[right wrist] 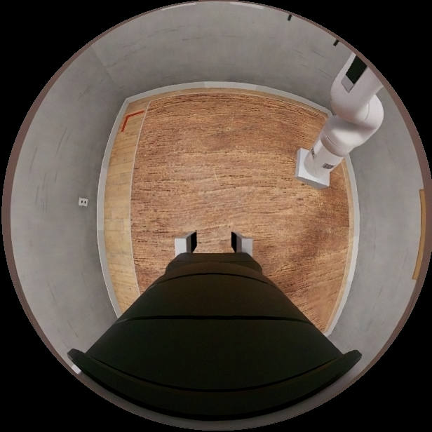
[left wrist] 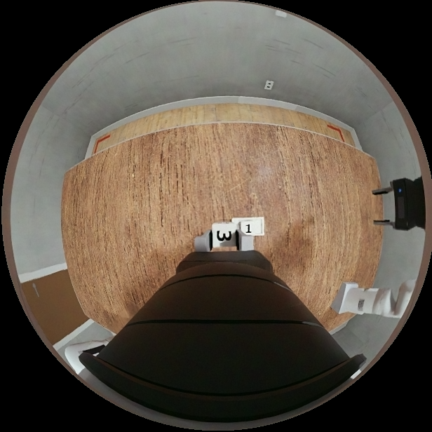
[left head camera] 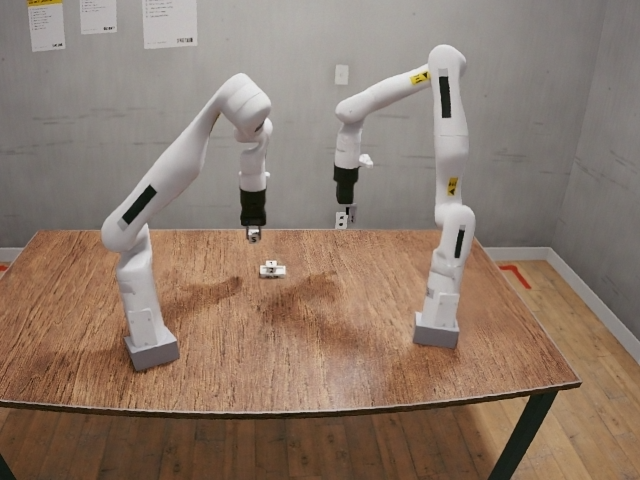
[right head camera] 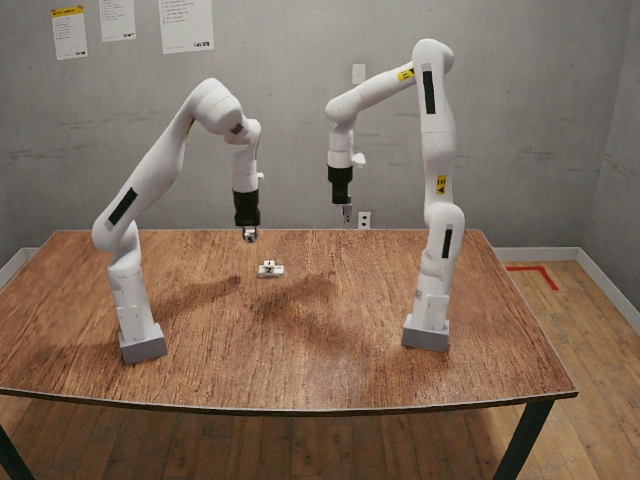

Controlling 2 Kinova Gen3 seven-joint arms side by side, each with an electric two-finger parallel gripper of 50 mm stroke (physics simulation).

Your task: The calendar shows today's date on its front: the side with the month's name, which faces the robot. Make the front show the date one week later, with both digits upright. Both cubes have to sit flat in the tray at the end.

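Observation:
A white cube (left head camera: pixel 253 233) (right head camera: pixel 250 232) (left wrist: pixel 223 229) is held in my left gripper (left head camera: pixel 253 238) (right head camera: pixel 250 238) (left wrist: pixel 223 236), which is shut on it above and behind the tray. Its 5 looks upright in the head views; a 3 lies sideways in the left wrist view. The other cube (left head camera: pixel 271 263) (right head camera: pixel 268 264) (left wrist: pixel 248 229) sits in the white calendar tray (left head camera: pixel 280 271) (right head camera: pixel 279 271) (left wrist: pixel 260 220), with 2 in front and 1 on top. The month name is too small to read. My right gripper (left head camera: pixel 350 213) (right head camera: pixel 347 212) (left wrist: pixel 374 207) (right wrist: pixel 213 238) is open and empty, high at the right.
The wooden table (left head camera: pixel 330 372) (right head camera: pixel 320 372) (left wrist: pixel 200 175) (right wrist: pixel 225 150) bears both arm bases, the left one (left head camera: pixel 151 350) (right head camera: pixel 142 345) and the right one (left head camera: pixel 436 330) (right head camera: pixel 425 334). A grey wall stands behind the table.

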